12 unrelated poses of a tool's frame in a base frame.
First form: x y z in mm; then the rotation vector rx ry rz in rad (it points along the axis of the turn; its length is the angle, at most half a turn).
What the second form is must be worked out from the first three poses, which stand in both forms.
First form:
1: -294 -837 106 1.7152 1.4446 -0.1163
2: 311 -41 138 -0.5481 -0.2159 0.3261
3: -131 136 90 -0.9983 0.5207 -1.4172
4: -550 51 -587 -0.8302 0.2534 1.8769
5: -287 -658 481 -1.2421 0.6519 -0.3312
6: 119 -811 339 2.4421 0.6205 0.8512
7: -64 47 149 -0.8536 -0.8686 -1.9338
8: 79 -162 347 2.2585 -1.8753 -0.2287
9: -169 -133 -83 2.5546 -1.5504 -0.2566
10: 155 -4 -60 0.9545 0.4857 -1.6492
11: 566 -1 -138 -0.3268 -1.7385 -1.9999
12: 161 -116 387 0.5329 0.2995 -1.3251
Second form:
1: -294 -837 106 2.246 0.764 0.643 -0.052
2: 311 -41 138 0.673 -0.814 -0.321 0.484
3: -131 136 90 1.810 -0.552 0.288 -0.783
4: -550 51 -587 2.068 -0.401 0.123 0.908
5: -287 -658 481 1.441 -0.862 0.452 -0.230
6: 119 -811 339 2.660 0.918 0.233 0.320
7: -64 47 149 2.285 -0.374 -0.380 -0.846
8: 79 -162 347 2.944 0.767 -0.637 -0.078
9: -169 -133 -83 2.999 0.852 -0.517 -0.086
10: 155 -4 -60 1.966 0.485 0.247 -0.839
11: 566 -1 -138 2.670 -0.122 -0.651 -0.749
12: 161 -116 387 1.459 0.365 0.205 -0.908
